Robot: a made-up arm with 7 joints.
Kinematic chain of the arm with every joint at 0, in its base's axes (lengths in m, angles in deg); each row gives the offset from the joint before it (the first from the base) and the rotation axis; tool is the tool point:
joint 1: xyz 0 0 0.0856 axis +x
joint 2: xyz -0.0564 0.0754 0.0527 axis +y
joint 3: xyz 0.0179 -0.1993 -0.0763 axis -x
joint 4: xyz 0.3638 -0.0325 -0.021 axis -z
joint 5: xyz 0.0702 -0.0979 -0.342 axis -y
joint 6: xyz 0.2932 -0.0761 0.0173 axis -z
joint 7: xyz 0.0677 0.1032 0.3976 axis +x
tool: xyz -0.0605 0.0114 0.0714
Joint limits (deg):
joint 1: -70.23..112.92
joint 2: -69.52..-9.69
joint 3: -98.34..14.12
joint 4: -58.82..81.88
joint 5: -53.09..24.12
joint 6: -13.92..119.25
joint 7: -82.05..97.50
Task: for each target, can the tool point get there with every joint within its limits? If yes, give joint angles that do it. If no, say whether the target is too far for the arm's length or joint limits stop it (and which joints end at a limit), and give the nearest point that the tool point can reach.
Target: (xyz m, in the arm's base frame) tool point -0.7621 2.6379 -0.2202
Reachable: no: too far | nearest point -0.1297 1.1036 0.1677 | short by 1.704 m
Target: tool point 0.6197 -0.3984 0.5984
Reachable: yes | joints 29.59 -58.30 -87.36 17.73 -16.48 6.64 -66.97
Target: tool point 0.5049 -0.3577 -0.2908
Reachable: yes | joints 81.13 -46.90 -61.27 30.89 14.30 44.85 38.91
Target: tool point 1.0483 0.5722 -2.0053
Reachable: no: too far | nearest point 0.6306 0.1846 -0.8608 | short by 1.279 m
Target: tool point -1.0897 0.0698 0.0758
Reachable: no: joint limits stop it (at a limit: joint 1, joint 2, joint 3, joint 4, joint 5, joint 6) | nearest point -0.2127 0.1587 0.5247 | short by 0.989 m
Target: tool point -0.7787 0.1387 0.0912
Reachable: no: joint limits stop it (at a limit: joint 1, joint 2, joint 3, joint 4, joint 5, joint 6) | nearest point -0.2069 0.1653 0.5146 | short by 0.712 m
